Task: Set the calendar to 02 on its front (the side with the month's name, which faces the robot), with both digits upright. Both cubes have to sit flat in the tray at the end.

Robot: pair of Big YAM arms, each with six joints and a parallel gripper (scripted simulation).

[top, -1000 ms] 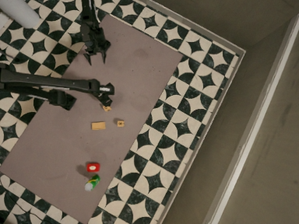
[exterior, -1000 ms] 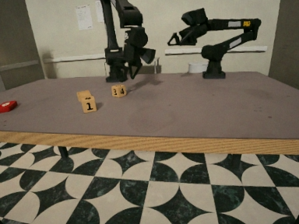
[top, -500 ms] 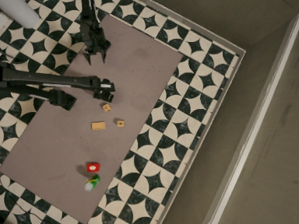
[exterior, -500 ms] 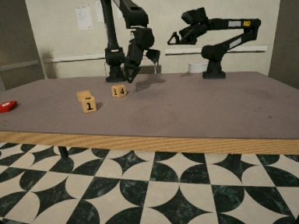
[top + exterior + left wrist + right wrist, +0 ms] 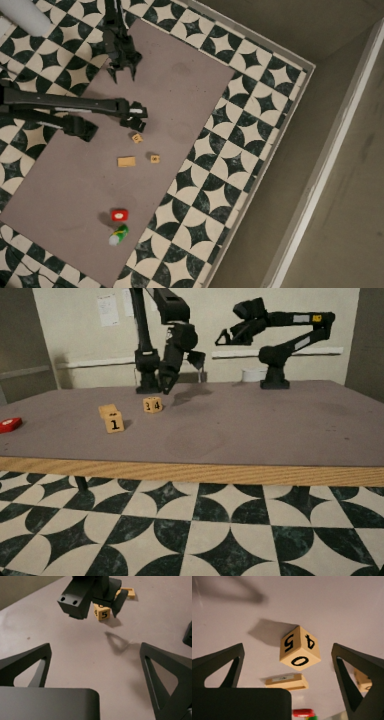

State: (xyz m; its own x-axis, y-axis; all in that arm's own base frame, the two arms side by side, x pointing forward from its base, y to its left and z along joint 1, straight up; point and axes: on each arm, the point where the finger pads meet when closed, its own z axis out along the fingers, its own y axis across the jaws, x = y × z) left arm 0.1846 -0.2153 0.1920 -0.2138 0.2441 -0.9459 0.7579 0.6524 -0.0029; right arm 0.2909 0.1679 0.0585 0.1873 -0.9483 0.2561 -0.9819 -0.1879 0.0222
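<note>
The cube is 5 cm to the right of my right hand, 5 cm below it and 3 cm ahead of it. Also, from my right hand: wooden tray 22 cm to the right, 6 cm below, 3 cm ahead; then red block 51 cm to the right, 16 cm ahead, 5 cm below; then white bottle 59 cm to the right, 23 cm ahead, 1 cm below.
</note>
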